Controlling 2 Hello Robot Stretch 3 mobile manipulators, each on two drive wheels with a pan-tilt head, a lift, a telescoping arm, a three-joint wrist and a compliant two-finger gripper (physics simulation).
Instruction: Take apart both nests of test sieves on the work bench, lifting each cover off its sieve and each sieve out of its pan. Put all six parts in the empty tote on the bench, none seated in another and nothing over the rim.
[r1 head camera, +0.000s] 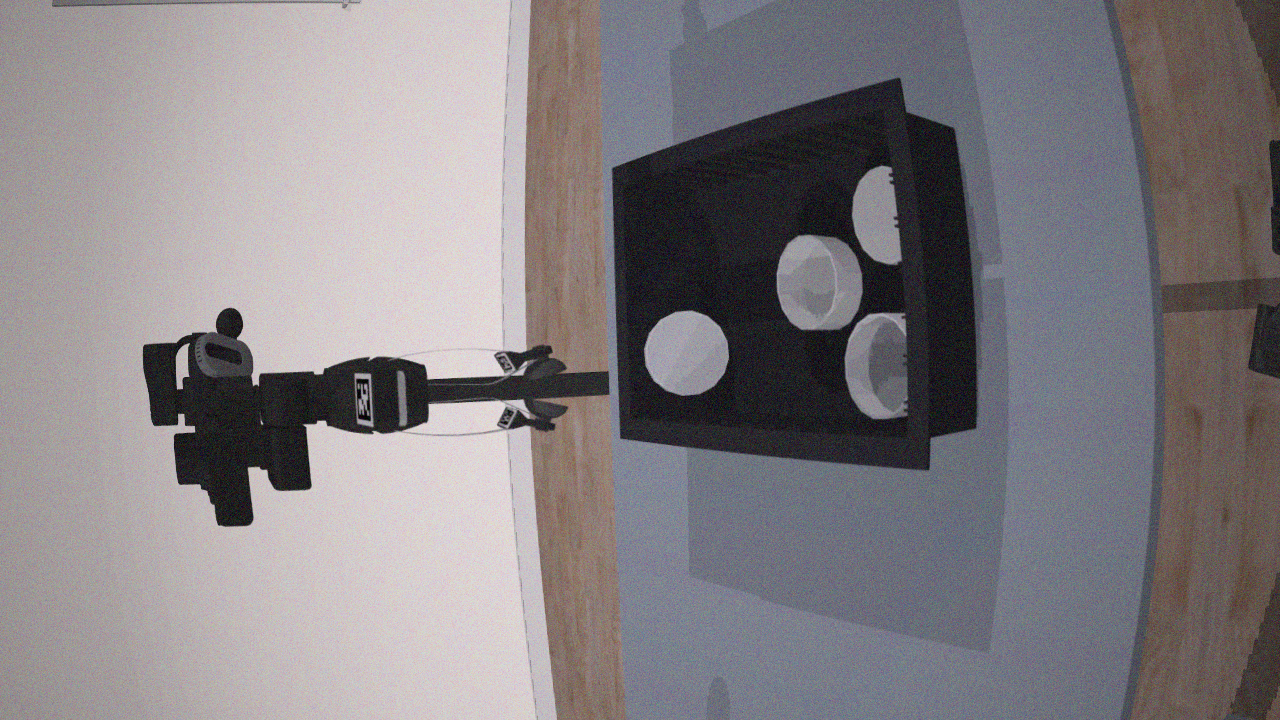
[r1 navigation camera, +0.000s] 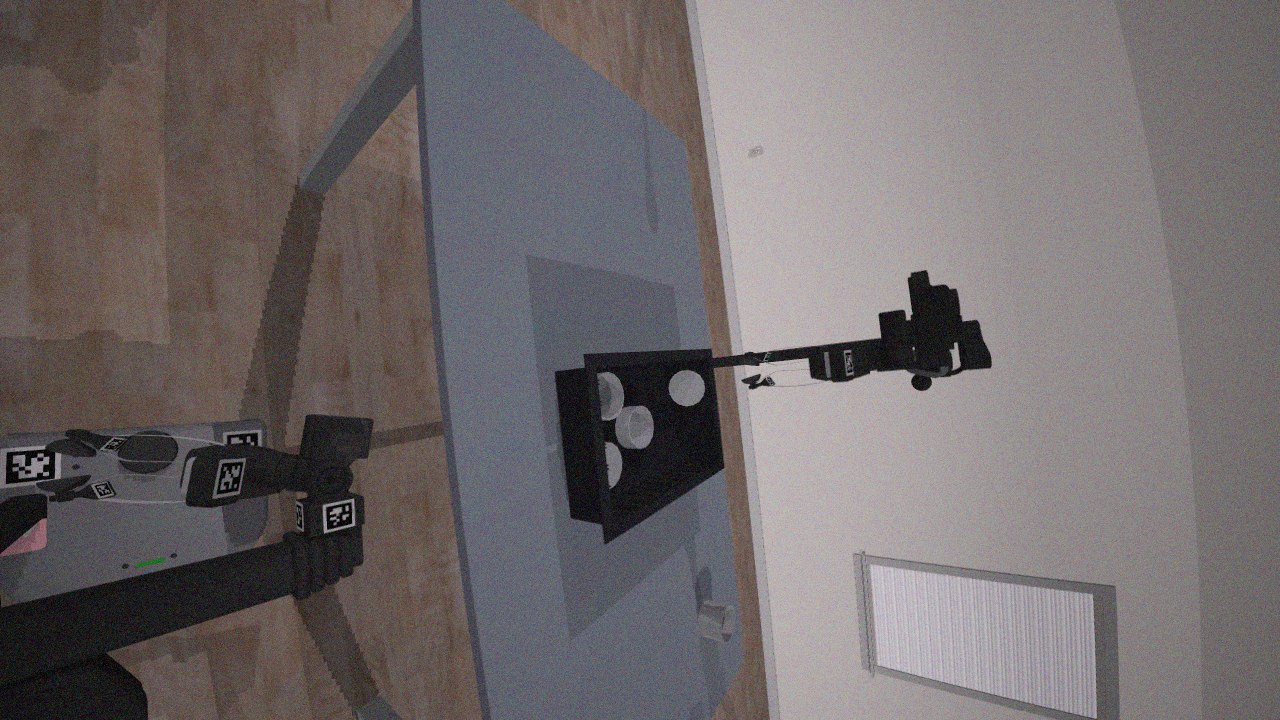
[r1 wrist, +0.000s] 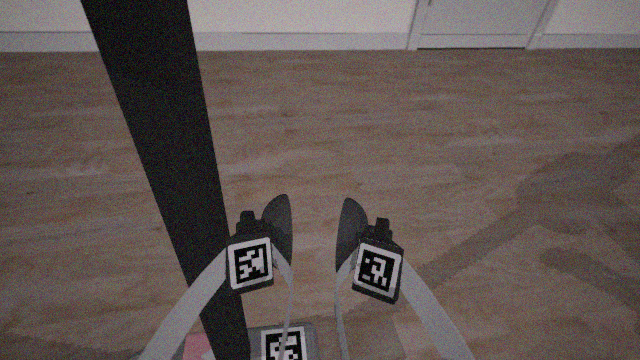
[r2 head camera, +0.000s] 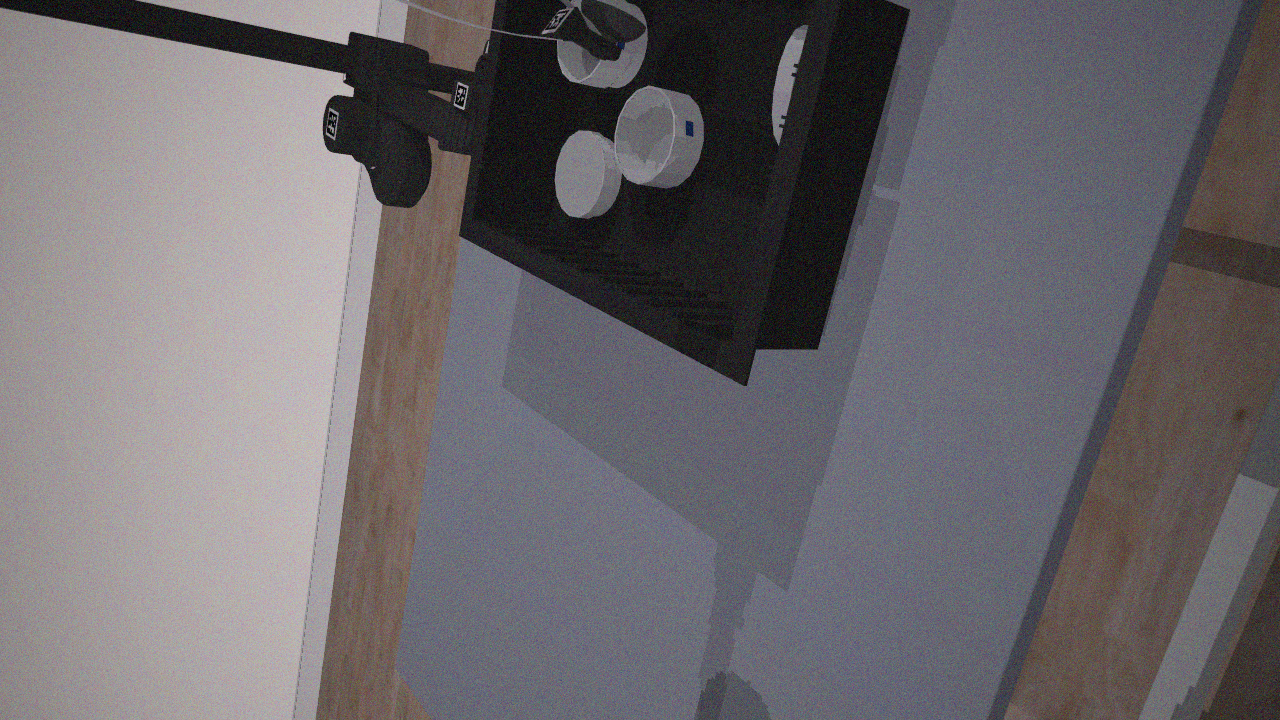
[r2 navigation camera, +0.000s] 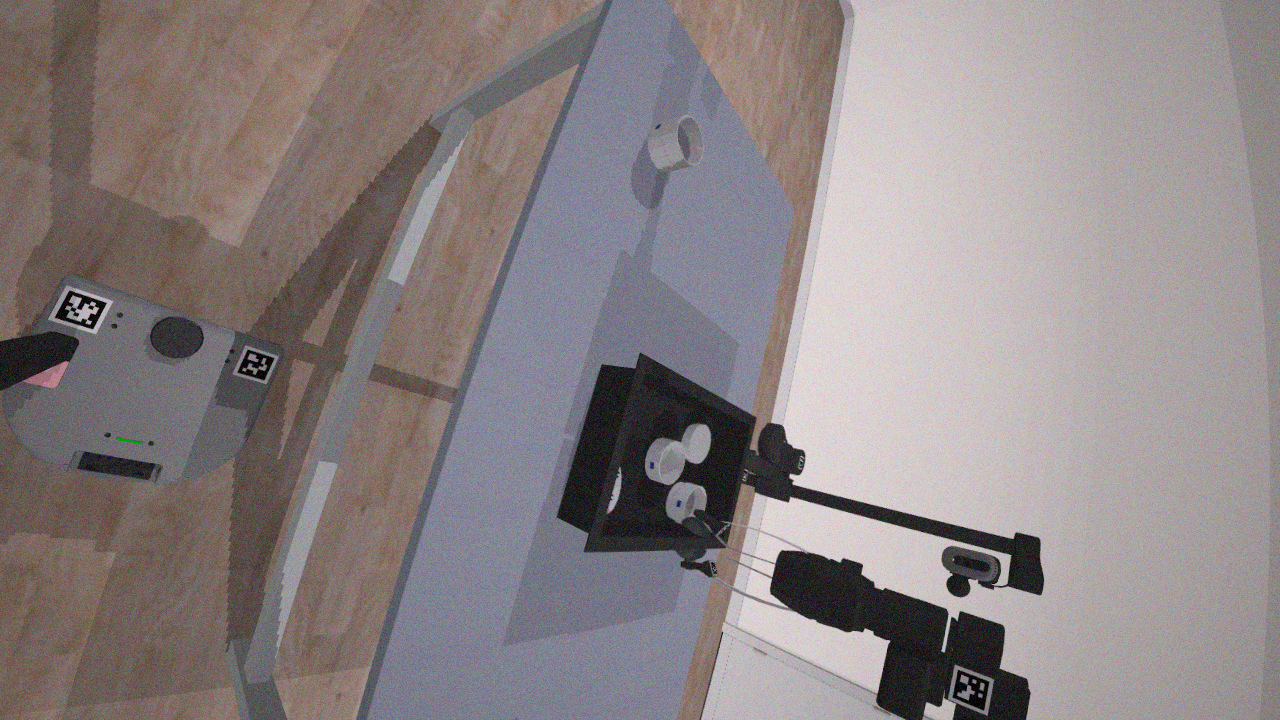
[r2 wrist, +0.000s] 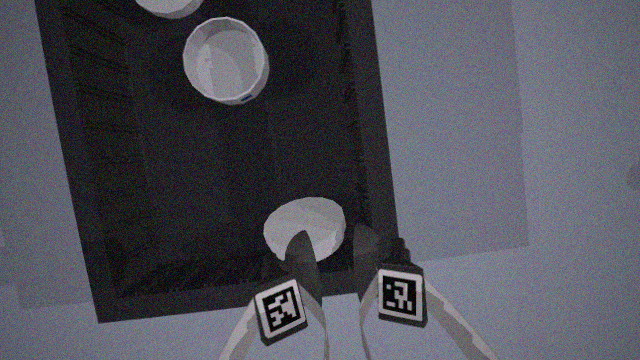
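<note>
The dark tote (r1 head camera: 769, 429) (r1 navigation camera: 595, 447) (r2 navigation camera: 590, 447) on the bench holds two flat pale discs that look like covers (r1 head camera: 686, 352) (r1 head camera: 877, 214) and two open rings (r1 head camera: 803, 282) (r1 head camera: 863, 367), all apart. A pale open-topped cylinder with a blue mark (r2 navigation camera: 666, 147) (r1 navigation camera: 717, 619) stands on the bench beyond one end of the tote; whether parts are nested in it is unclear. Gripper r2 (r2 navigation camera: 687, 537) (r2 wrist: 332, 237) (r1 head camera: 559, 388) is open and empty, above the tote's r2 side near one disc (r2 wrist: 320, 215). Gripper r1 (r1 navigation camera: 71, 465) (r1 wrist: 315, 235) is open and empty over its own base, away from the bench.
The grey-blue bench (r1 navigation camera: 501, 179) (r2 navigation camera: 510, 358) stands between the robots. The mast of r2 (r1 head camera: 474, 388) rises on the bench's far side in the r1 head view. The mast (r2 navigation camera: 895, 514) and folded wrist of r1 rise behind the tote in the r2 navigation view. Walls stand behind both.
</note>
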